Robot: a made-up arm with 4 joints. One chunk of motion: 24 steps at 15 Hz.
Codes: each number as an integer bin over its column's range. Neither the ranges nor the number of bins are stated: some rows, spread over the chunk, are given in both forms.
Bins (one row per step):
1: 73 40 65 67 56 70
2: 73 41 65 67 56 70
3: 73 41 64 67 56 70
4: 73 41 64 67 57 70
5: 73 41 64 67 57 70
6: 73 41 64 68 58 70
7: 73 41 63 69 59 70
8: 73 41 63 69 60 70
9: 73 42 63 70 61 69
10: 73 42 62 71 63 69
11: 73 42 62 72 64 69
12: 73 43 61 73 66 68
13: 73 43 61 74 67 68
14: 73 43 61 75 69 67
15: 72 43 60 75 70 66
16: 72 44 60 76 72 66
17: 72 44 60 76 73 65
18: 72 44 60 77 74 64
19: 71 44 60 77 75 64
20: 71 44 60 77 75 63
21: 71 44 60 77 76 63
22: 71 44 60 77 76 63
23: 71 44 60 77 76 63
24: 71 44 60 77 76 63
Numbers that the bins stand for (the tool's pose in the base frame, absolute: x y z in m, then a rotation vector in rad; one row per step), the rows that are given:
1: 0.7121 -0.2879 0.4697 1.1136 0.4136 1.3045
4: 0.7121 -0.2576 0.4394 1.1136 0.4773 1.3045
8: 0.7121 -0.2576 0.4091 1.2409 0.6682 1.3045
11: 0.7121 -0.2273 0.3788 1.4318 0.9227 1.2409
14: 0.7121 -0.1970 0.3485 1.6227 1.2409 1.1136
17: 0.6818 -0.1667 0.3182 1.6864 1.4955 0.9864
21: 0.6515 -0.1667 0.3182 1.7500 1.6864 0.8591
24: 0.6515 -0.1667 0.3182 1.7500 1.6864 0.8591
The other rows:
2: 0.7121 -0.2576 0.4697 1.1136 0.4136 1.3045
3: 0.7121 -0.2576 0.4394 1.1136 0.4136 1.3045
5: 0.7121 -0.2576 0.4394 1.1136 0.4773 1.3045
6: 0.7121 -0.2576 0.4394 1.1773 0.5409 1.3045
7: 0.7121 -0.2576 0.4091 1.2409 0.6045 1.3045
9: 0.7121 -0.2273 0.4091 1.3045 0.7318 1.2409
10: 0.7121 -0.2273 0.3788 1.3682 0.8591 1.2409
12: 0.7121 -0.1970 0.3485 1.4955 1.0500 1.1773
13: 0.7121 -0.1970 0.3485 1.5591 1.1136 1.1773
15: 0.6818 -0.1970 0.3182 1.6227 1.3045 1.0500
16: 0.6818 -0.1667 0.3182 1.6864 1.4318 1.0500
18: 0.6818 -0.1667 0.3182 1.7500 1.5591 0.9227
19: 0.6515 -0.1667 0.3182 1.7500 1.6227 0.9227
20: 0.6515 -0.1667 0.3182 1.7500 1.6227 0.8591
22: 0.6515 -0.1667 0.3182 1.7500 1.6864 0.8591
23: 0.6515 -0.1667 0.3182 1.7500 1.6864 0.8591

